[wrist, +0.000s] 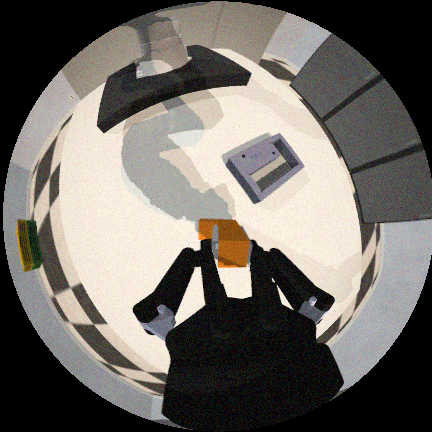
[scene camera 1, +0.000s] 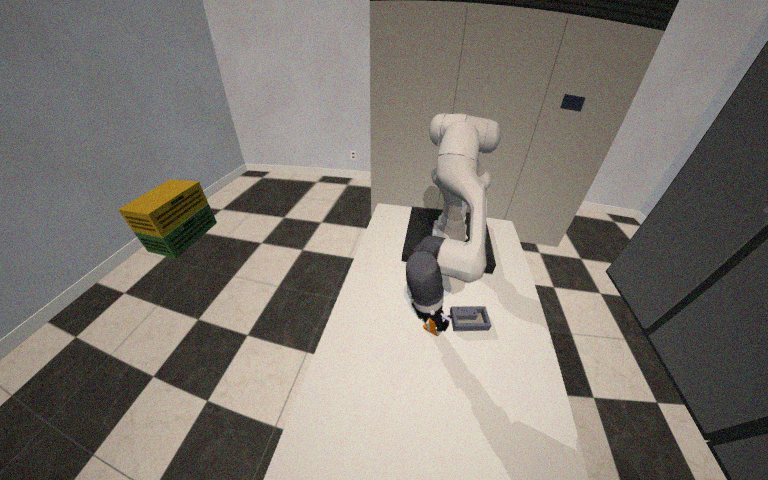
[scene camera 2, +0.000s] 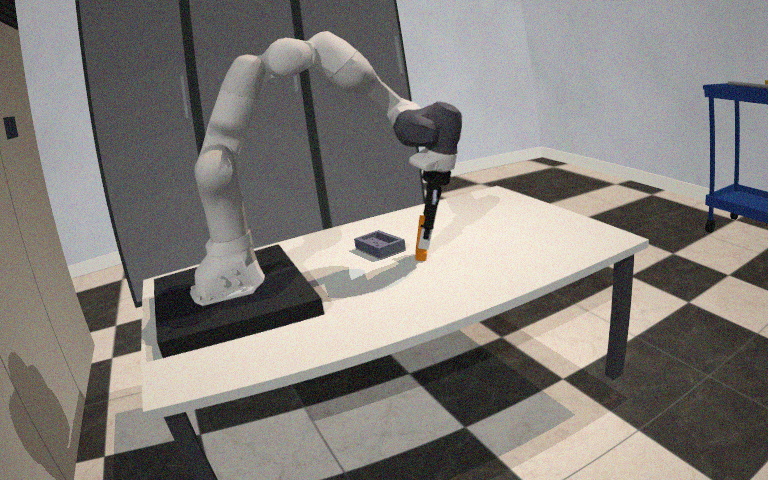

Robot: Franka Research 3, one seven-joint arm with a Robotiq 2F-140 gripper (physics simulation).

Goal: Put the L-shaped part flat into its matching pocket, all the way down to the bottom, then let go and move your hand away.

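Observation:
The orange L-shaped part (scene camera 1: 431, 326) (scene camera 2: 420, 254) (wrist: 233, 252) stands upright at the table, one arm pointing up. My gripper (scene camera 2: 423, 242) (wrist: 226, 234) is shut on it, with one finger pad on each side of the upright arm. In scene camera 1 the hand hides much of the part and the fingertips. Whether the part touches the table is hard to tell. The grey-purple tray with the L-shaped pocket (scene camera 1: 470, 326) (scene camera 2: 376, 248) (wrist: 242, 161) lies flat beside the gripper, nearer the robot's base in the wrist view. The light pocket floor shows inside it, with no part in it.
The white table (scene camera 1: 362, 396) (scene camera 2: 509, 271) (wrist: 125, 270) carries the robot's black base plate (scene camera 1: 417, 226) (scene camera 2: 243, 328) (wrist: 210, 75) at one end. Yellow and green crates (scene camera 1: 169, 217) stand on the floor to the left, and a blue cart (scene camera 2: 736, 92) stands at the right in scene camera 2.

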